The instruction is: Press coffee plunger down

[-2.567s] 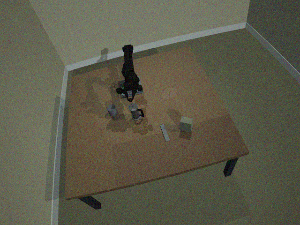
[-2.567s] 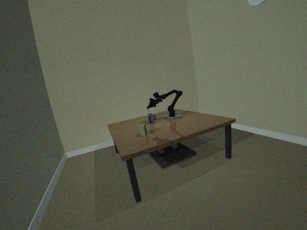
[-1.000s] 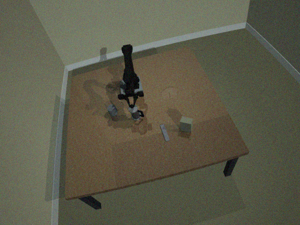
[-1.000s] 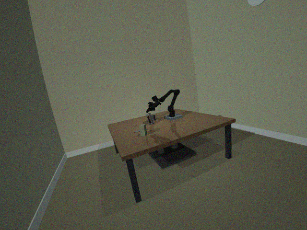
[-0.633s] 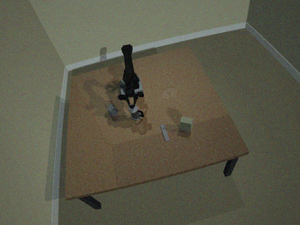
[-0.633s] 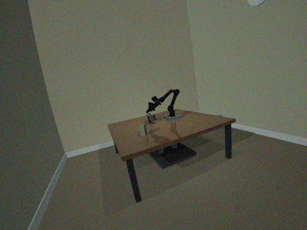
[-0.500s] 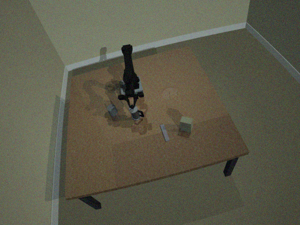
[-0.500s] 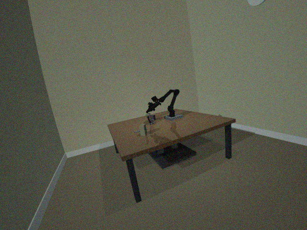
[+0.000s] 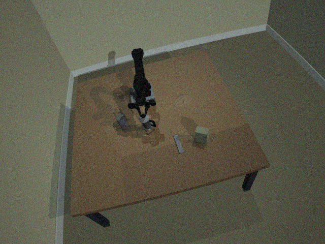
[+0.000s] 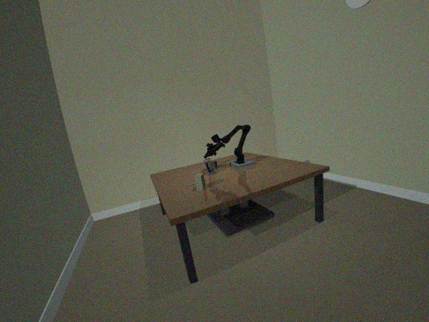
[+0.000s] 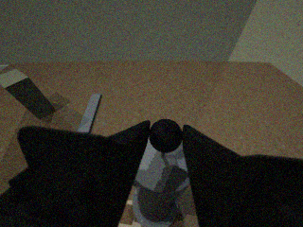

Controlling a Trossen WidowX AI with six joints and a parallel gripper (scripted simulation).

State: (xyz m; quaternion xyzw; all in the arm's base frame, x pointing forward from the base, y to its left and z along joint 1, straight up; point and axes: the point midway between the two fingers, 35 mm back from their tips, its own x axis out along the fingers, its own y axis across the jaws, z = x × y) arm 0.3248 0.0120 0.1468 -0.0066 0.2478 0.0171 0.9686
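The coffee press is 80 mm below my gripper tip, 20 mm behind it and 10 mm to the left of it. From my gripper tip the other things lie so: flat grey bar: 220 mm to the left, 170 mm below, 130 mm ahead; grey cup: 200 mm to the right, 140 mm below, 110 mm behind.
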